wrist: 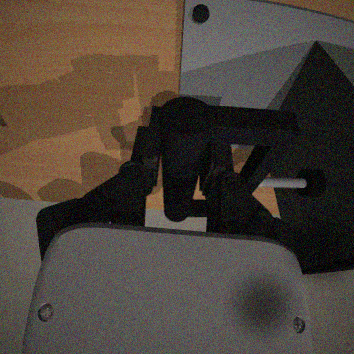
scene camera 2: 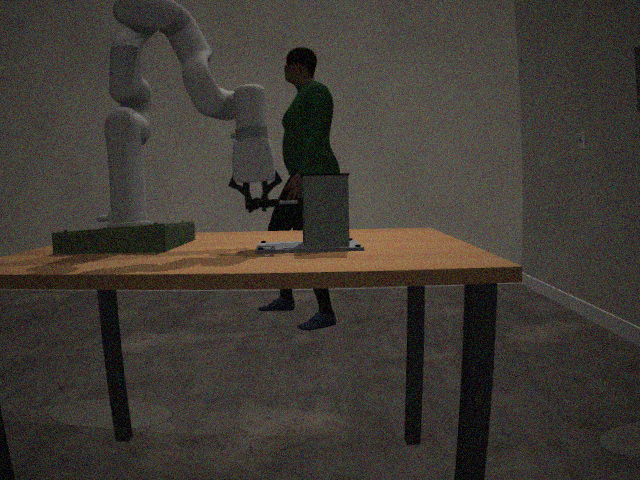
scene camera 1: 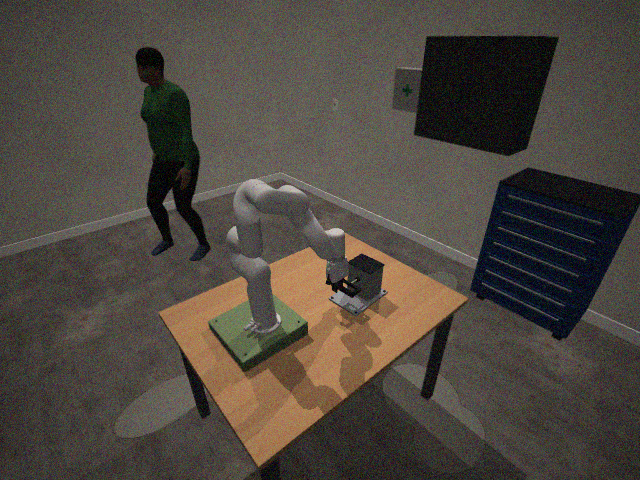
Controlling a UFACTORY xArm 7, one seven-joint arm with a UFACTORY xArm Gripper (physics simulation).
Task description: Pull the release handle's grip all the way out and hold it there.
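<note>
The release handle is a dark box (scene camera 1: 373, 281) (scene camera 2: 325, 211) (wrist: 320, 120) on a grey base plate (scene camera 1: 343, 300) (scene camera 2: 279, 246) (wrist: 225, 30). Its black grip (scene camera 1: 352, 287) (scene camera 2: 269, 203) (wrist: 185, 120) stands out from the box's side facing the arm's base. A pale rod (scene camera 2: 288, 202) (wrist: 285, 183) shows between the grip and the box. My gripper (scene camera 1: 338, 284) (scene camera 2: 256, 203) (wrist: 183, 126) points down and is shut on the grip, one finger on each side of its outer bar. The fingertips are partly hidden by the grip in the wrist view.
The arm's base stands on a green block (scene camera 1: 232, 330) (scene camera 2: 113, 238) on the wooden table (scene camera 1: 413, 304) (scene camera 2: 439, 258). A person in green (scene camera 1: 168, 118) (scene camera 2: 310, 124) stands beyond the table. A blue drawer cabinet (scene camera 1: 547, 258) stands at the right of scene camera 1's view.
</note>
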